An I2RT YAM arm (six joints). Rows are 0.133 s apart.
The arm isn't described. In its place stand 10 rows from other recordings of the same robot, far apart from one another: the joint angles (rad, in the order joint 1, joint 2, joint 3, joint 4, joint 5, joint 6), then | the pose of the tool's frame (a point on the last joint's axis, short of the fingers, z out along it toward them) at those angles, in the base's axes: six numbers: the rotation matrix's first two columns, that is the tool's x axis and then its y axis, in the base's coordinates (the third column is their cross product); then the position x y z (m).
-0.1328, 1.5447, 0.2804, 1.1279, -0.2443, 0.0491 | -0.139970, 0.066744, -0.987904, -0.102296, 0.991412, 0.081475, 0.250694, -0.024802, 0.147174
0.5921, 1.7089, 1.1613, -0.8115, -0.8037, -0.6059 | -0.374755, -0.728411, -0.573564, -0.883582, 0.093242, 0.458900, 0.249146, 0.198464, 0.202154
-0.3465, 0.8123, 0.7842, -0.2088, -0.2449, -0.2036 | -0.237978, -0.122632, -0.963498, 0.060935, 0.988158, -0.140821, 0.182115, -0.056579, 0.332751
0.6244, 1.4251, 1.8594, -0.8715, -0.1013, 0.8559 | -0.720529, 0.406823, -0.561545, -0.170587, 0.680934, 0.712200, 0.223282, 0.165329, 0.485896
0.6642, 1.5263, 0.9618, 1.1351, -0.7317, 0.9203 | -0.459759, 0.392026, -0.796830, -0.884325, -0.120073, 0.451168, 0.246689, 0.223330, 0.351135
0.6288, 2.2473, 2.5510, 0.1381, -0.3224, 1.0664 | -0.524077, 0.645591, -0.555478, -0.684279, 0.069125, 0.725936, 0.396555, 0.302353, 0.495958
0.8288, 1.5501, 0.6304, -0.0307, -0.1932, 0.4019 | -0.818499, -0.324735, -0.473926, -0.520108, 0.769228, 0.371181, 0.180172, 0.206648, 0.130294
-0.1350, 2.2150, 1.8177, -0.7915, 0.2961, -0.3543 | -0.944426, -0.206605, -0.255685, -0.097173, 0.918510, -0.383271, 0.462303, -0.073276, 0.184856
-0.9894, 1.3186, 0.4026, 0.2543, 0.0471, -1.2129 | -0.919195, -0.304864, -0.249275, -0.016503, 0.662260, -0.749092, 0.128953, -0.199278, 0.144043
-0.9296, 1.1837, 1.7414, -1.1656, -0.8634, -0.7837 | -0.346172, -0.303135, -0.887848, -0.136615, 0.952561, -0.271964, 0.127075, -0.125013, 0.483061
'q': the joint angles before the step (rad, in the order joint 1, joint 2, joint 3, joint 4, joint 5, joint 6). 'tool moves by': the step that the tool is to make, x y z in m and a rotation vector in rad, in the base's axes. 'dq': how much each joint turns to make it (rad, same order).
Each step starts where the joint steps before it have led.
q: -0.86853, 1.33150, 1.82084, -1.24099, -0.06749, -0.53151
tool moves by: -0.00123, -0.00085, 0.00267, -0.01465, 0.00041, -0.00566
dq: -0.00555, 0.00228, 0.01133, 0.00144, 0.00670, -0.00709
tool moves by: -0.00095, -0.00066, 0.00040, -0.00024, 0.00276, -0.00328
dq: -0.00508, 0.00164, 0.00401, -0.00412, 0.00021, -0.00290
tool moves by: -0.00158, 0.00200, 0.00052, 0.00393, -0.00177, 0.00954
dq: -0.00144, -0.00556, -0.00003, -0.00773, -0.01070, -0.00460
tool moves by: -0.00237, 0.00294, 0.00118, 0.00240, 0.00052, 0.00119
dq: -0.00007, -0.00743, 0.00249, -0.01210, -0.00169, -0.00003
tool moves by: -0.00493, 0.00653, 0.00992, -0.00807, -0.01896, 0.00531
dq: -0.00006, -0.00376, 0.04447, -0.02967, -0.01035, 0.00342
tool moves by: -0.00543, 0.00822, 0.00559, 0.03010, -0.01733, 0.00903
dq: 0.00020, -0.00633, 0.03332, -0.05005, -0.02834, 0.01833
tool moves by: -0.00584, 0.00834, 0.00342, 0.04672, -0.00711, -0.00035
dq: -0.00021, -0.00424, 0.03166, -0.06420, -0.02400, 0.02599
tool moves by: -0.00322, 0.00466, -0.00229, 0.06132, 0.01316, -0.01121
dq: 0.00022, 0.00118, 0.01081, -0.06124, -0.01257, 0.02870
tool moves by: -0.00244, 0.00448, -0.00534, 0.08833, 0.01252, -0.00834
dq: -0.00044, 0.00094, -0.00227, -0.06687, -0.02992, 0.03703
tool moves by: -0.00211, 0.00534, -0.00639, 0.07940, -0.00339, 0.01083
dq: 0.00046, -0.01267, -0.02632, -0.04048, -0.04848, 0.02464
